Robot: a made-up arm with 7 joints.
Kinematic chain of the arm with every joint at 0, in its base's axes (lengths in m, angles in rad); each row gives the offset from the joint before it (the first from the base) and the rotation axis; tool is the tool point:
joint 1: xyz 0 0 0.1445 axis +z
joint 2: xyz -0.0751 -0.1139 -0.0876 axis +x
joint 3: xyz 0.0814 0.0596 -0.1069 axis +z
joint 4: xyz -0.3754 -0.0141 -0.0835 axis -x
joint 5: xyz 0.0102 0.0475 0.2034 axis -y
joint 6: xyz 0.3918 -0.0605 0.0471 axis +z
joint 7: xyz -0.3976 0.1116 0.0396 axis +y
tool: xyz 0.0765 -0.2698 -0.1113
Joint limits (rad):
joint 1: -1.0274..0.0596
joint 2: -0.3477..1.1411
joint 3: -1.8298..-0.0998
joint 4: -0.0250..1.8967
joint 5: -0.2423..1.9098
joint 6: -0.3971..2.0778
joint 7: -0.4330..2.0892
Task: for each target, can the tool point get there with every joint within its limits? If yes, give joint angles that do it. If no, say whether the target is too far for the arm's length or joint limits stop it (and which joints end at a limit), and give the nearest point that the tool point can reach.
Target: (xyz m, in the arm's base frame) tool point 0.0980 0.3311 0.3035
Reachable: yes | joints -0.5122 0.0866 -0.4039 1.6648 0.9738 0.7361 0.9615
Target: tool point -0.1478 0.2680 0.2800
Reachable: yes | joints -0.0595 0.1258 -0.4063 1.5666 1.0962 0.5051 0.9143
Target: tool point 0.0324 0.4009 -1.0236
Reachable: no: joint limits stop it (at a limit: joint 2, joint 4, joint 5, joint 6, joint 7) | nearest point 0.0293 0.3627 -0.4733 | short by 0.552 m
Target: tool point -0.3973 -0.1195 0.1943
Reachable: yes | joints -0.0620 0.9014 -0.9812 0.2689 0.4385 0.5433 0.7882
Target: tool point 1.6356 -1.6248 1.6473
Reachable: no: too far | nearest point 0.7517 -0.6840 0.7332 | short by 1.582 m
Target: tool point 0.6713 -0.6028 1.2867
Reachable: no: joint limits stop it (at a limit: joint 1, joint 2, joint 5, joint 6, joint 7) | nearest point 0.5471 -0.4705 1.0271 | short by 0.317 m
